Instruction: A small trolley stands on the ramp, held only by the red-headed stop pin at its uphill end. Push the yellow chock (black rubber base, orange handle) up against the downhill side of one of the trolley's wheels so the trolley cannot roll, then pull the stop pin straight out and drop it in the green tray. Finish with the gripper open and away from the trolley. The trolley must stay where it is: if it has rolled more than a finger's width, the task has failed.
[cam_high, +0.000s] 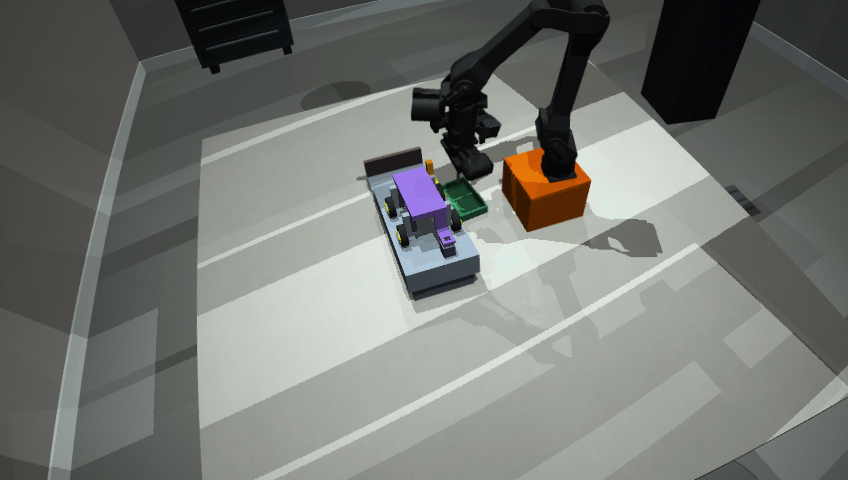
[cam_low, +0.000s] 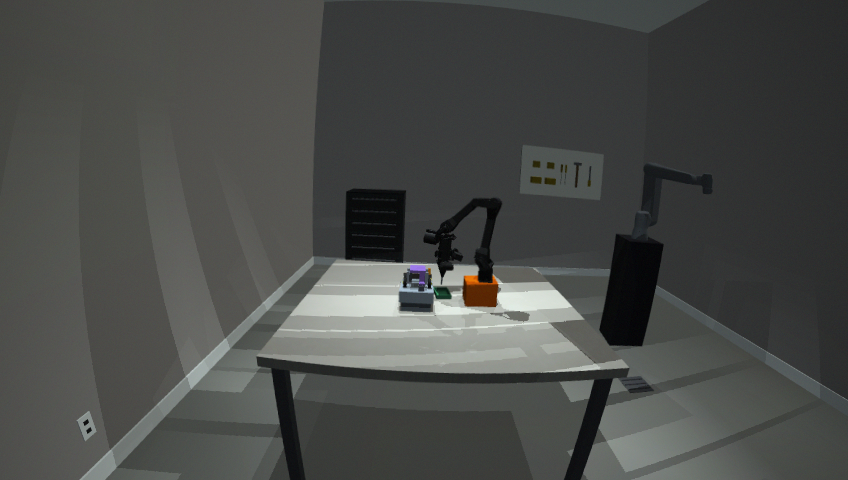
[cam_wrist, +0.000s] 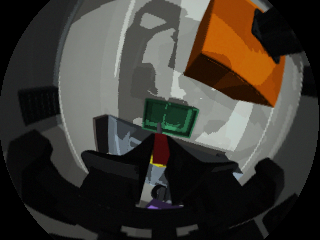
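The green tray is 10 mm behind my gripper tip, 10 mm to the left of it and 100 mm below it. Also, from my gripper tip: yellow chock 60 mm ahead, 20 mm to the left, 10 mm below; then trolley 100 mm ahead, 120 mm to the left, 20 mm above; then red-headed stop pin right at my gripper tip.
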